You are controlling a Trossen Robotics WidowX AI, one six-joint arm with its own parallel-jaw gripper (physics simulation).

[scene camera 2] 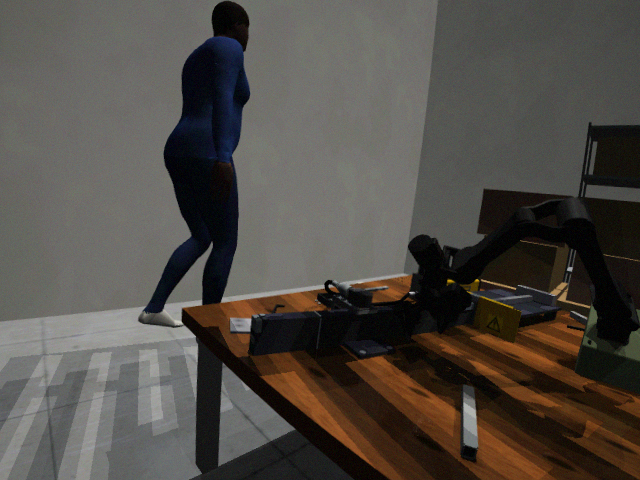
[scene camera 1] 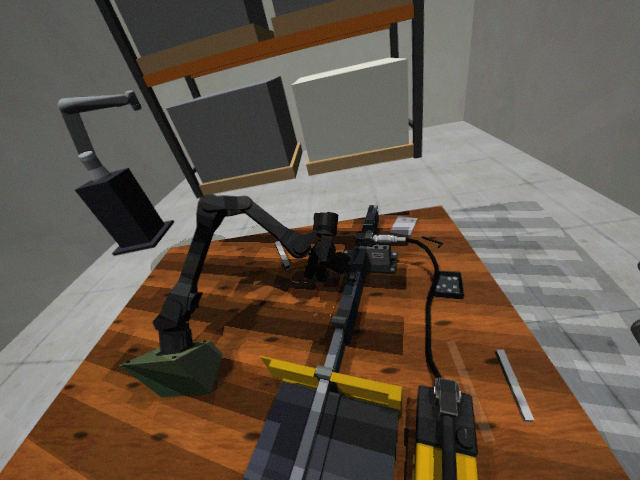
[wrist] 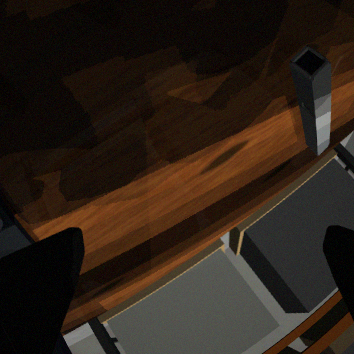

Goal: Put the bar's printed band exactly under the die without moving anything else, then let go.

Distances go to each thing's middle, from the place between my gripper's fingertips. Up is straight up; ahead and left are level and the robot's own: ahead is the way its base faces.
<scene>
I see my gripper 170 mm short of the yellow and black device (scene camera 1: 445, 427) and 640 mm to the left of it.
</scene>
